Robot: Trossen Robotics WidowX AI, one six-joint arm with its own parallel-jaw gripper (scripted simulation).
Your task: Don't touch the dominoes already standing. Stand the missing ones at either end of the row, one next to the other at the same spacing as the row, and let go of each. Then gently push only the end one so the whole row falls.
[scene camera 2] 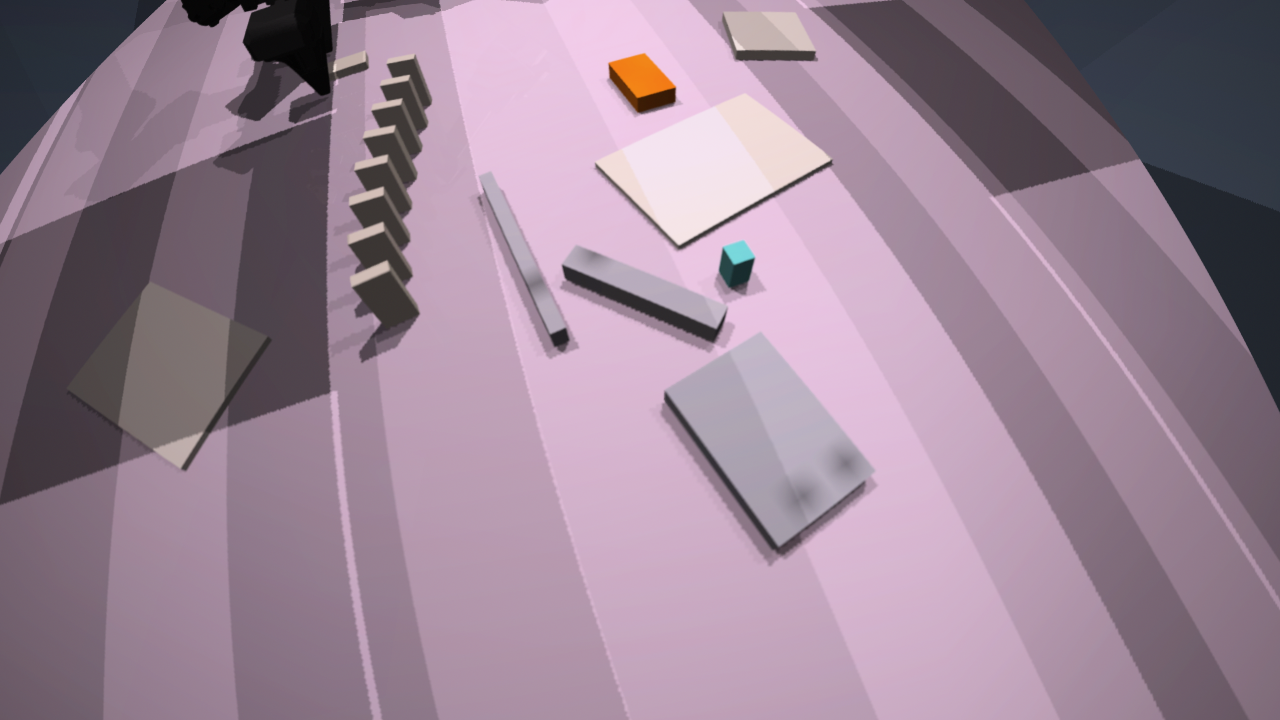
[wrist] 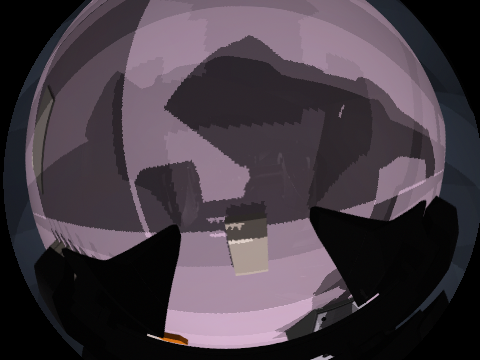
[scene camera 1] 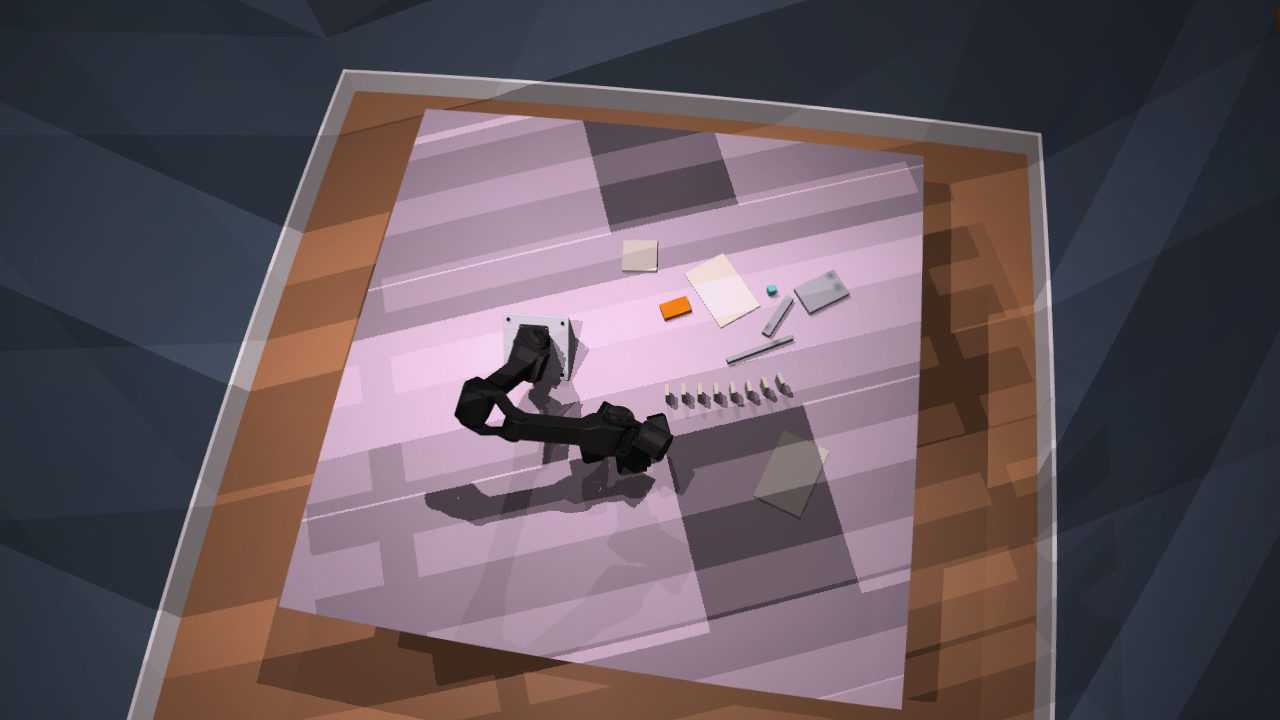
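Note:
A grey plate and an orange block share the scene with a beige tile, a beige sheet and a teal cube. The gripper is open and holds nothing; it can be seen in scene camera 1 and in the wrist view too.

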